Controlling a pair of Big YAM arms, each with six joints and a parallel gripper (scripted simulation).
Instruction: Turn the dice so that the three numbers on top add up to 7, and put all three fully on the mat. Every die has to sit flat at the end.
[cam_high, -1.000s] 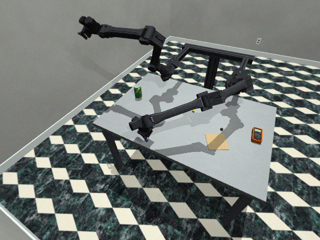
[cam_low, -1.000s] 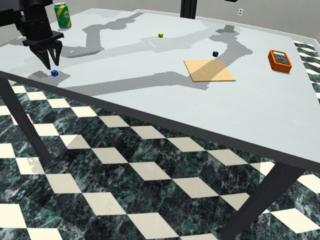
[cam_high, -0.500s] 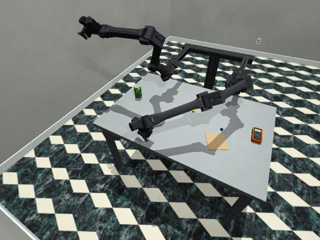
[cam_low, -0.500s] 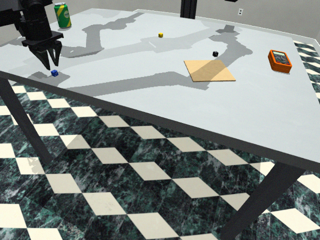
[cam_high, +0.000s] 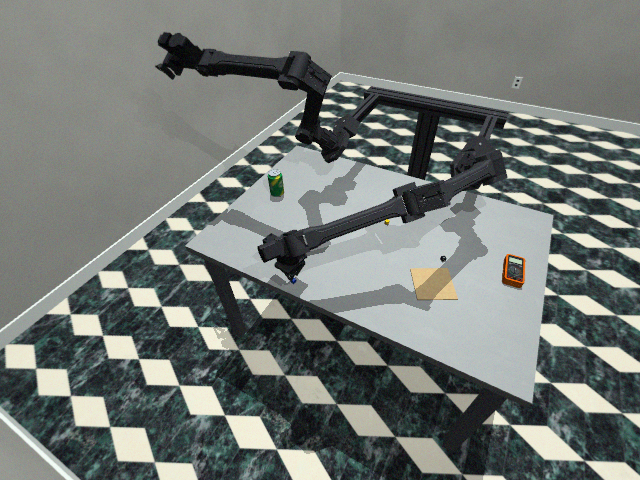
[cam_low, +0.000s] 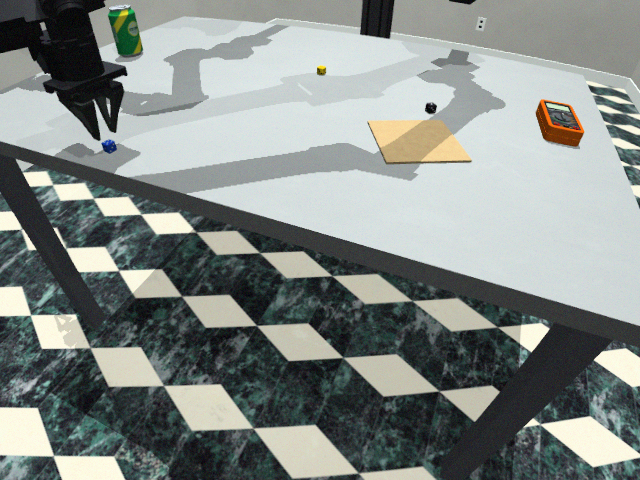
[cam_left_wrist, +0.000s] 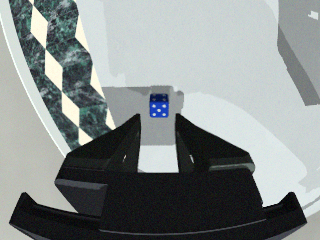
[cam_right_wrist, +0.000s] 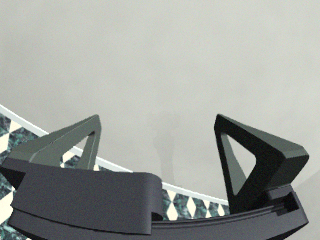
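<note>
Right now my left hand is 30 mm above the blue die. The rest, counted from my left hand: tan mat: 180 mm behind, 470 mm to the left, 30 mm below; black die: 310 mm behind, 490 mm to the left, 30 mm below; yellow die: 430 mm behind, 240 mm to the left, 30 mm below.
</note>
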